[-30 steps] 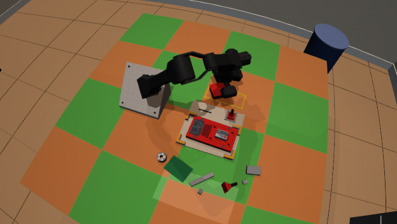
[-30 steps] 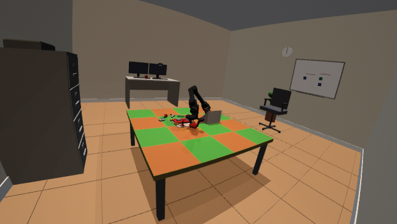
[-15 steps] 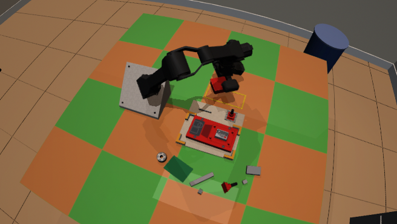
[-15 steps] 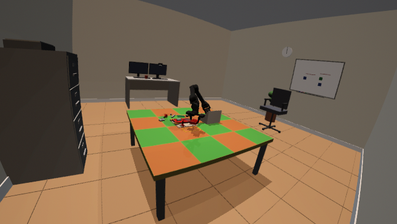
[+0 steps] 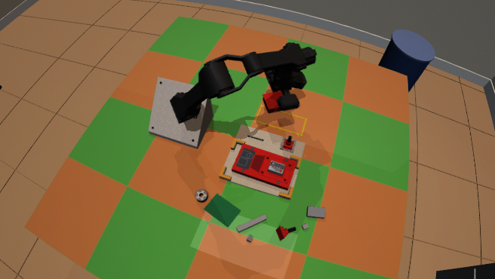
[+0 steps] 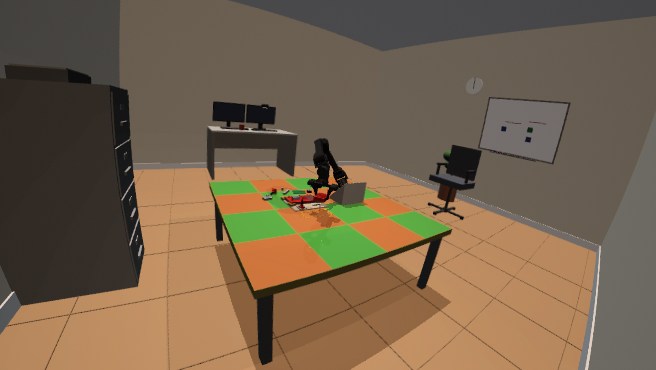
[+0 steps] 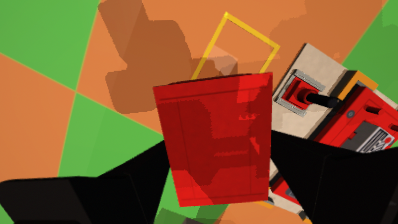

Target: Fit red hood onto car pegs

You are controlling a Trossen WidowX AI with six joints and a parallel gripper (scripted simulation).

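My gripper tip is 21 cm to the left of the grey engine block, 8 cm above it and 7 cm short of it. Also, from my gripper tip: grey bar 41 cm to the right, 10 cm below, 7 cm ahead; red hood 1 cm above; dark green plate 41 cm to the right, 10 cm below, 4 cm behind.
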